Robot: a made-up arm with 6 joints.
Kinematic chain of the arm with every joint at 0, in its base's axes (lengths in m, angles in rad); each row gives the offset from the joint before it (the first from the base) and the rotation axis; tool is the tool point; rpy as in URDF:
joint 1: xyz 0 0 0.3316 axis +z
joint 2: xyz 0 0 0 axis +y
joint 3: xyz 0.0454 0 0.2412 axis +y
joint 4: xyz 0.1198 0 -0.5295 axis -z
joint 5: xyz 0 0 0 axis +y
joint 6: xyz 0.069 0 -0.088 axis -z
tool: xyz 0 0 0 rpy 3.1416 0 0
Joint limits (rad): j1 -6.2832..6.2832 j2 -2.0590..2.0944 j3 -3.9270..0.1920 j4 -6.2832..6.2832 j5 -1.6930..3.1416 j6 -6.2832..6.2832
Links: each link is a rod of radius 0.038 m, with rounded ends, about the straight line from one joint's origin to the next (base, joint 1, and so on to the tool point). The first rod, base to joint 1, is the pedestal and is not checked.
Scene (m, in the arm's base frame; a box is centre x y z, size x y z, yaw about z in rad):
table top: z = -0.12
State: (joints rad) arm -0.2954 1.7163 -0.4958 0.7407 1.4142 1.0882
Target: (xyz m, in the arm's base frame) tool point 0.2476 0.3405 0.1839
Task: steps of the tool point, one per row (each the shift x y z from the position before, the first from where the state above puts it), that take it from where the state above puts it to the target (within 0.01 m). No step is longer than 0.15 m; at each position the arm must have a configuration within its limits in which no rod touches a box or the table.
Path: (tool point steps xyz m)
1: 0.0353 0.0927 0.0312
2: 0.0672 0.0809 0.0324
3: 0.0941 0.0579 0.0336
4: 0.1121 0.0262 0.0344
5: 0.1185 -0.0109 0.0349
6: 0.1119 -0.0487 0.0352

